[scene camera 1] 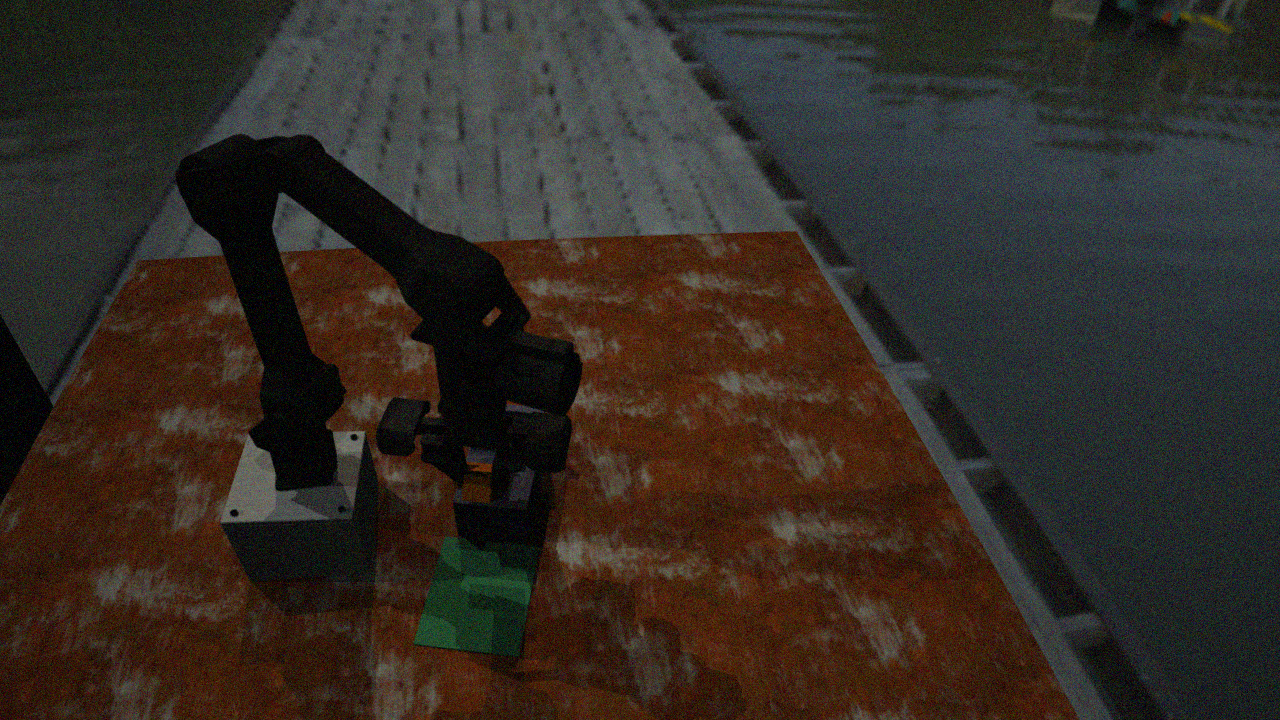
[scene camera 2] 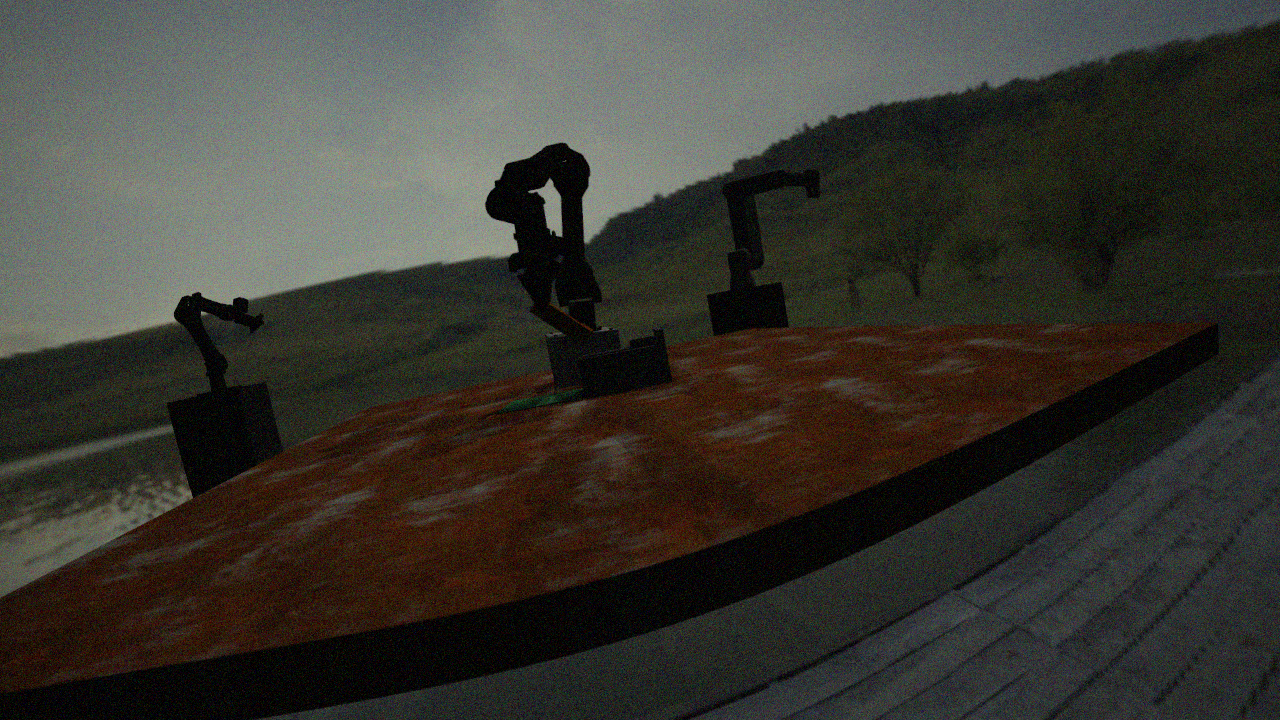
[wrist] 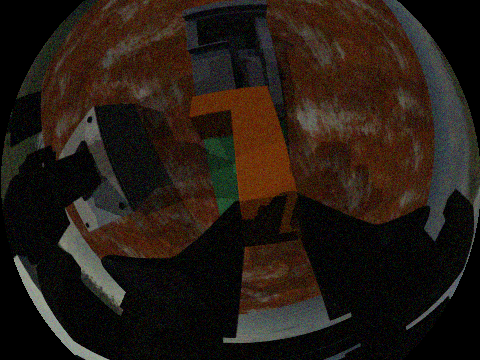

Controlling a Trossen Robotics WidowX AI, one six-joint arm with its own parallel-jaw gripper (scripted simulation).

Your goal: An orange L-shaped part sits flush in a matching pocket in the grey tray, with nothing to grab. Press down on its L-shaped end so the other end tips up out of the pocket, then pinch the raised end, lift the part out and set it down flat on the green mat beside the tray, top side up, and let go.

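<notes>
Gripper point(scene camera 1: 481, 487), point(scene camera 2: 545, 312), point(wrist: 267, 203): mine, holding an orange L-shaped part. Green mat point(scene camera 1: 478, 601), point(scene camera 2: 574, 395), point(wrist: 221, 157): in sight too.
</notes>
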